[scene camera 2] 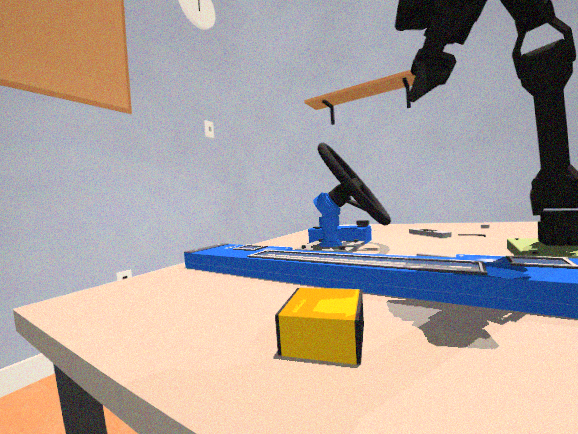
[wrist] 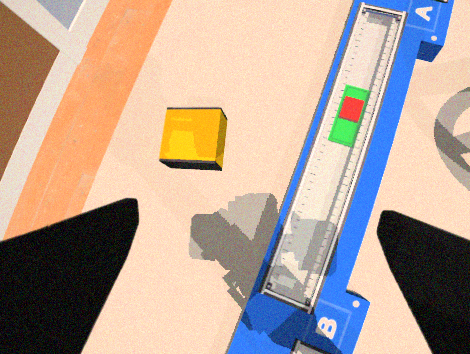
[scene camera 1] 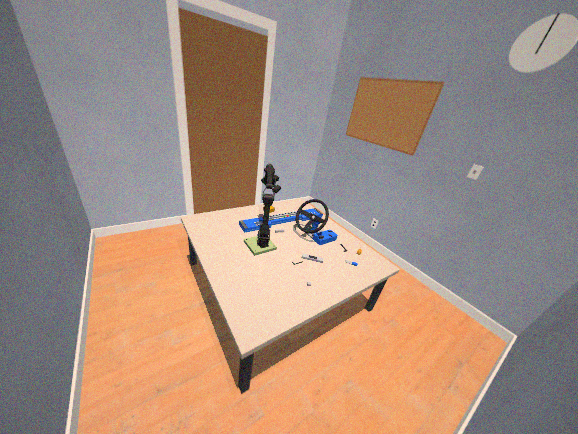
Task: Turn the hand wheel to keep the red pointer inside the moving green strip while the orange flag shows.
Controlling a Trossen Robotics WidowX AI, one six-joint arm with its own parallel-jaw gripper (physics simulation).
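Places are measured from the arm's base along level axes (x down, y left, z ahead), in metres.
Where they show: gripper, fingertip midpoint: (scene camera 2: 416, 83) (wrist: 259, 216); arm's base, origin of the base link: (scene camera 2: 561, 242) (scene camera 1: 263, 244).
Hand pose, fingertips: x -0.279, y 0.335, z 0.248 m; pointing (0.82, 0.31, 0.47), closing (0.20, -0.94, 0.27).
Each offset is from my fingertips to the top centre of the thing. "pt": to the spot under its first point. Level surfaces: height alone.
The black hand wheel {pt dz +0.242, dx +0.020, dy -0.261 m} (scene camera 1: 312, 201) (scene camera 2: 334, 159) stands tilted on its blue base (scene camera 1: 325, 237) (scene camera 2: 329, 227). A long blue housing (scene camera 1: 248, 224) (scene camera 2: 250, 267) (wrist: 382, 130) lies beside it on the table. In the wrist view, the red pointer {pt dz +0.176, dx +0.263, dy -0.036 m} (wrist: 351, 109) is inside the green strip {pt dz +0.140, dx +0.263, dy -0.033 m} (wrist: 342, 134), nearer its upper end, in the long scale window. My gripper (scene camera 2: 414, 99) (wrist: 259, 216) is open and empty, high above the housing and apart from the wheel. No orange flag can be made out; the small window by letter A is cut off in the wrist view.
A yellow block {dz +0.090, dx +0.261, dy +0.160 m} (scene camera 2: 319, 330) (wrist: 192, 135) with black sides lies beside the housing. A grey tool {dz +0.023, dx +0.283, dy -0.607 m} (scene camera 1: 312, 258) (scene camera 2: 430, 233), a blue-ended pen {dz +0.272, dx +0.287, dy -0.776 m} (scene camera 1: 354, 263) and a small orange item {dz +0.451, dx +0.271, dy -0.709 m} (scene camera 1: 359, 251) lie on the table {dx +0.303 m} (scene camera 1: 260, 310). The arm stands on a green base plate (scene camera 1: 253, 246).
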